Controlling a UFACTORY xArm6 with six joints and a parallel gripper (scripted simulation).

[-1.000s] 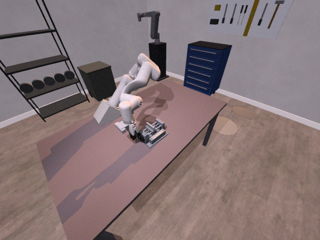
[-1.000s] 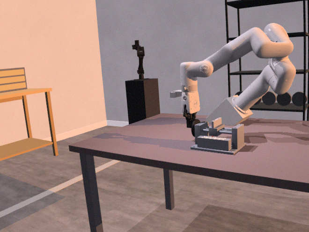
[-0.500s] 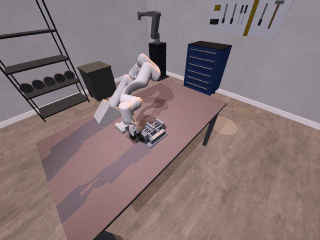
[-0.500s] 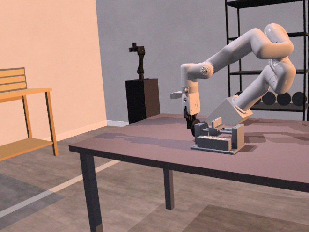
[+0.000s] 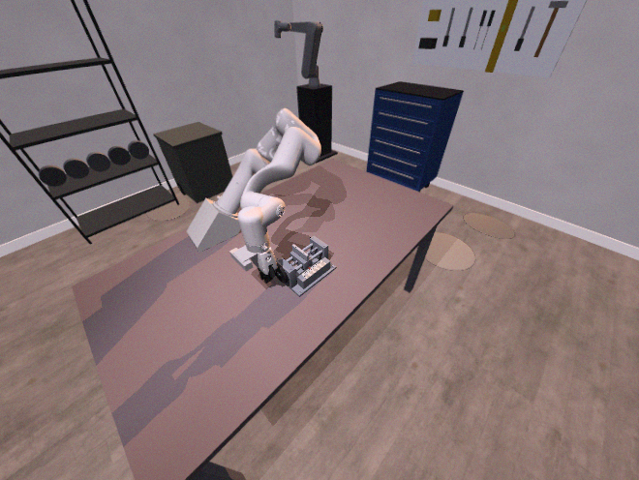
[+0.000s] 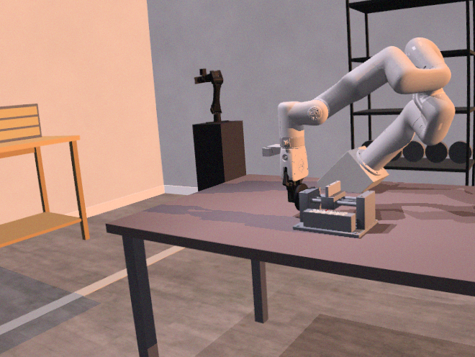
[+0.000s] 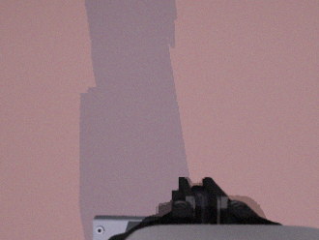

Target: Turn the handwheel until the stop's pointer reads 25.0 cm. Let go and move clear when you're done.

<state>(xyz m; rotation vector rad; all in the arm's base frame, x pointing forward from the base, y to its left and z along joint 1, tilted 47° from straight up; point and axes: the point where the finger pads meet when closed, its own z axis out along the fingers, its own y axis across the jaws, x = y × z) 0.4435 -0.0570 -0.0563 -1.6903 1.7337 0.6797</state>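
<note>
The black handwheel lies 20 mm to the left of my hand and 10 mm ahead of it. Round my hand: sliding stop block (140 mm to the left, 40 mm ahead, 20 mm above).
</note>
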